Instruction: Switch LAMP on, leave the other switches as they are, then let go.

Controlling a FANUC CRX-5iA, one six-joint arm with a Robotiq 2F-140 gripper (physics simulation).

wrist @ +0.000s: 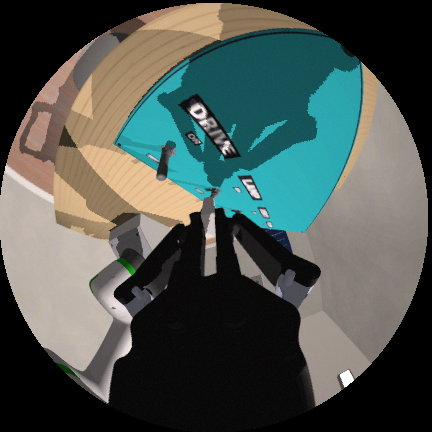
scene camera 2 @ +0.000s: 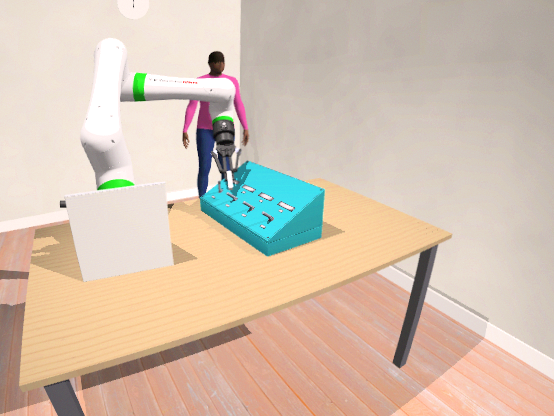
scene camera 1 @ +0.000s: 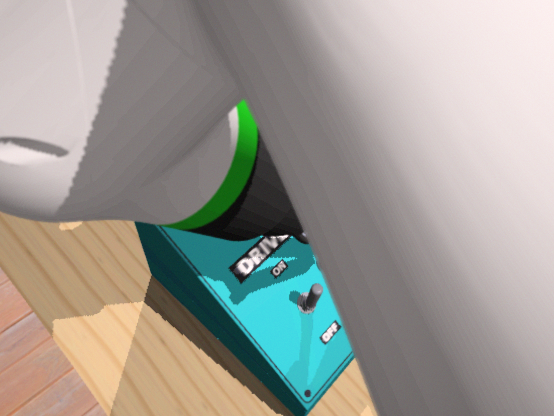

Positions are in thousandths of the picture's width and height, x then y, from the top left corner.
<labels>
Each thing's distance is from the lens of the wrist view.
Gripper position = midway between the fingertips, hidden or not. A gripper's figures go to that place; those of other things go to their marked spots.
gripper (wrist: 485, 476): 20 cm
switch panel (wrist: 615, 279): 11 cm
</labels>
